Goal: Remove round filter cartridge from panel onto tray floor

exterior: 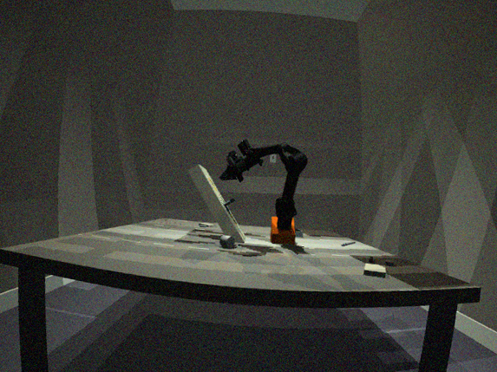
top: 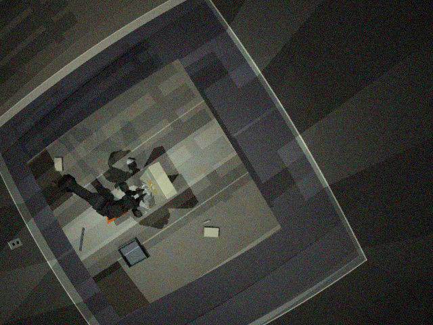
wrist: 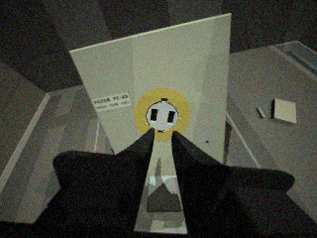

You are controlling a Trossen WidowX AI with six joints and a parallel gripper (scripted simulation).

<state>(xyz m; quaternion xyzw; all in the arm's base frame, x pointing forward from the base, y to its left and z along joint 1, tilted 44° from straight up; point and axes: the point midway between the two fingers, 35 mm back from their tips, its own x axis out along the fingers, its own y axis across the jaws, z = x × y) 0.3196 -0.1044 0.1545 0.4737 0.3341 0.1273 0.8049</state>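
My gripper tip is now 50 mm short of the round filter cartridge and 40 mm above it. From my gripper tip the other things lie so: service panel: 110 mm below, 10 mm ahead; then tray: 360 mm behind, 320 mm to the right, 280 mm below.
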